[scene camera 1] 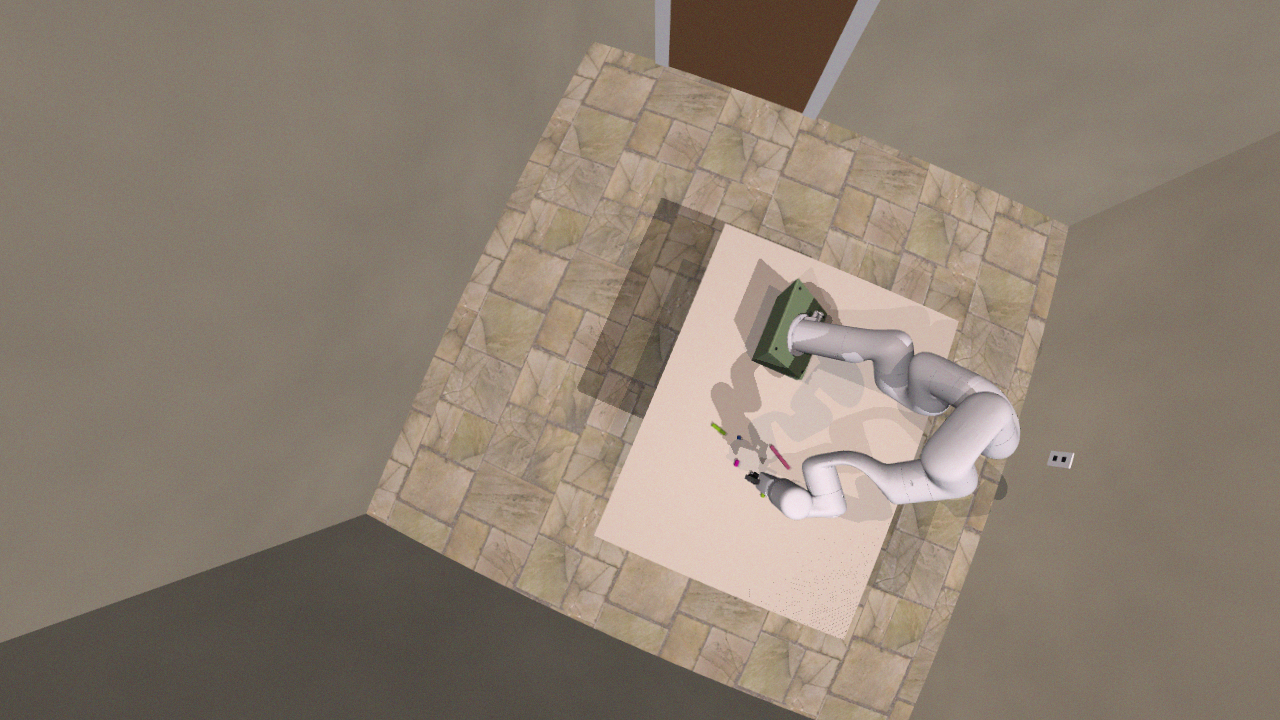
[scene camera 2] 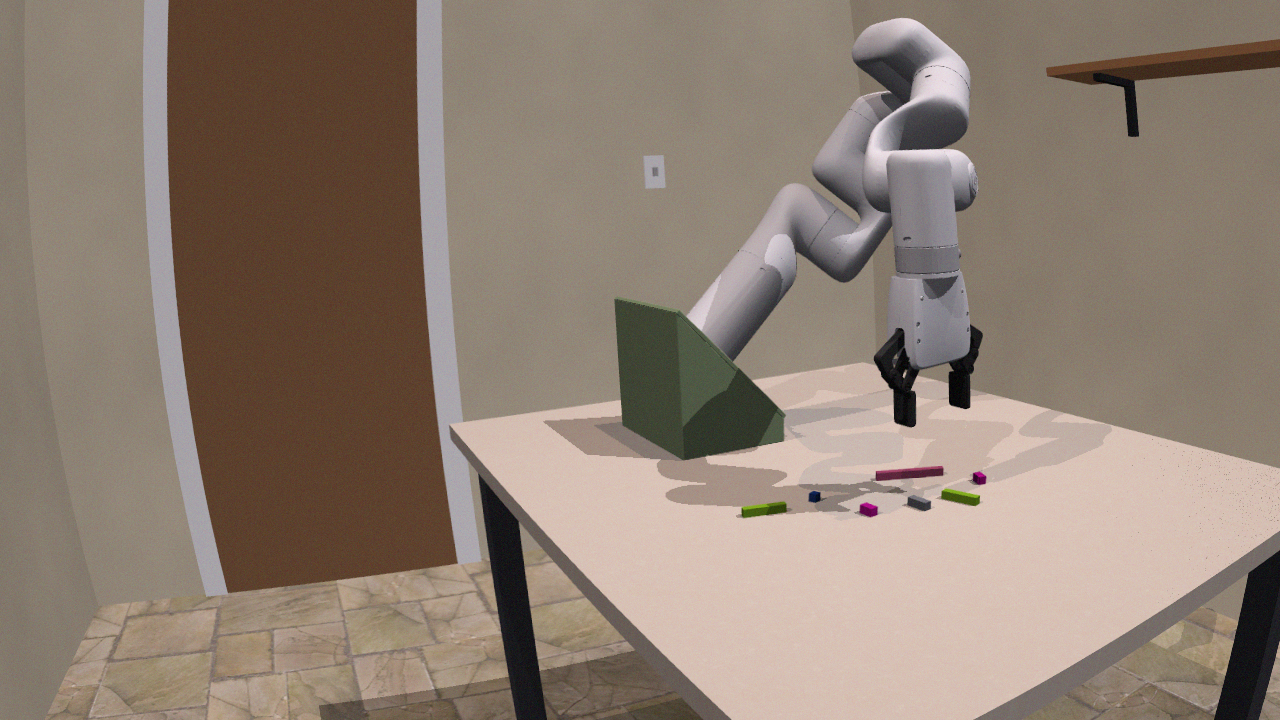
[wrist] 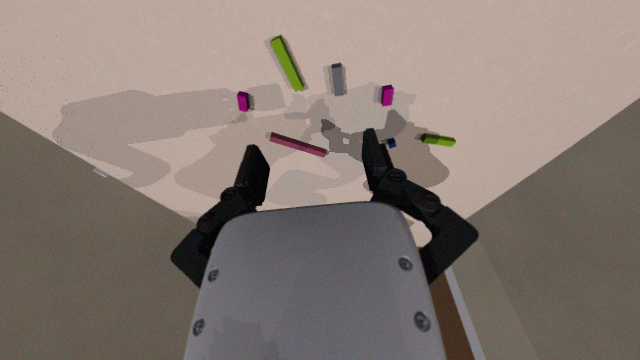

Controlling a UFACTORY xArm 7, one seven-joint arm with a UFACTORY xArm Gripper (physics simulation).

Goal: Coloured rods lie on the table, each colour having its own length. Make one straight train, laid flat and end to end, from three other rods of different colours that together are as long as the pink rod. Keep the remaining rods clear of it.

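Frame: origin at the arm's base, x ahead, y left, z up, level; millimetres.
Seen in the pictures: gripper, between the fingertips: (scene camera 2: 933, 415) (wrist: 311, 149); arm's base, origin of its link: (scene camera 1: 798, 334) (scene camera 2: 699, 351).
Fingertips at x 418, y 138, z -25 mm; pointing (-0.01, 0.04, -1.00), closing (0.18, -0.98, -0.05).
Pixels of each thing's middle, then the offset from my fingertips to it. Level surfaces: height alone.
- pink rod, middle of its body: (scene camera 2: 909, 473) (wrist: 299, 145) (scene camera 1: 779, 457) dx -85, dy +24, dz -95 mm
- grey rod, middle of its body: (scene camera 2: 919, 503) (wrist: 337, 80) dx +15, dy -25, dz -95 mm
- small blue rod, middle of its body: (scene camera 2: 814, 496) (wrist: 391, 143) (scene camera 1: 738, 437) dx -73, dy -119, dz -95 mm
- table, height of its surface: dz -100 mm
The pink rod (scene camera 1: 780, 456) (scene camera 2: 909, 472) (wrist: 298, 144) lies flat. One lime rod (scene camera 2: 960, 497) (wrist: 287, 63) lies near the grey rod (scene camera 2: 918, 503) (wrist: 338, 80); another lime rod (scene camera 1: 718, 428) (scene camera 2: 763, 509) (wrist: 438, 140) lies beyond the small blue rod (scene camera 1: 739, 437) (scene camera 2: 814, 496) (wrist: 391, 143). One magenta rod (scene camera 1: 736, 462) (scene camera 2: 868, 509) (wrist: 387, 95) lies between the grey and blue rods; another magenta rod (scene camera 2: 979, 478) (wrist: 243, 101) lies near the pink rod's far end. All lie apart. My gripper (scene camera 1: 753, 477) (scene camera 2: 931, 411) is open and empty, above the table; in scene camera 1 it hides the grey rod.
The green wedge-shaped base (scene camera 1: 778, 347) (scene camera 2: 651, 376) carries the arm at the back of the table (scene camera 1: 662, 483) (scene camera 2: 850, 608). A wooden wall shelf (scene camera 2: 1181, 62) is at the upper right in scene camera 2. Arm shadows fall across several rods.
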